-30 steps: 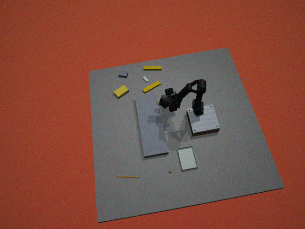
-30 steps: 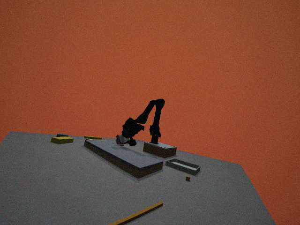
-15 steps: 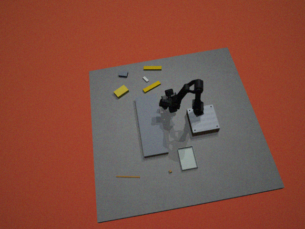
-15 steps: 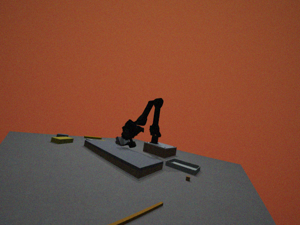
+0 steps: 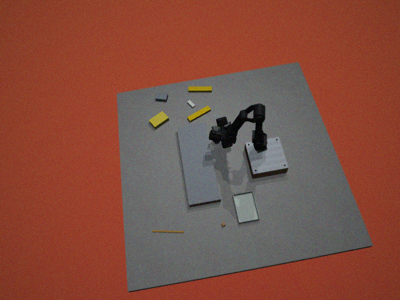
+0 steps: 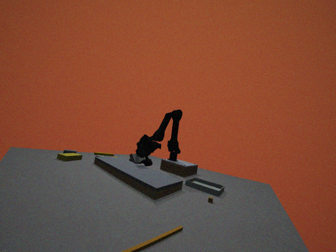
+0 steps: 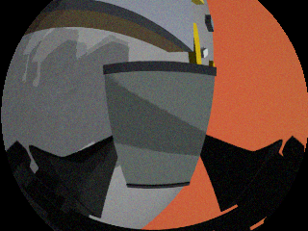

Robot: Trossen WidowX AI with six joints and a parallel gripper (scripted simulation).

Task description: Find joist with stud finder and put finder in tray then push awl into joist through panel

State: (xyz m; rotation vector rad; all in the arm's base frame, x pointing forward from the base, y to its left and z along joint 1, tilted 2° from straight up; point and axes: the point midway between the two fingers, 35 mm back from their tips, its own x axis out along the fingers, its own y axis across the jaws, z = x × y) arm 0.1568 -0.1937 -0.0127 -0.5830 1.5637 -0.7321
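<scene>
The stud finder lies 20 mm to the right of my gripper tip, 20 mm below it and 10 mm behind it. The rest, counted from my gripper tip: white piece 280 mm to the right, 110 mm ahead, 40 mm below; then awl 50 mm to the right, 40 mm below; then grey block 410 mm to the right, 280 mm ahead, 30 mm below.
</scene>
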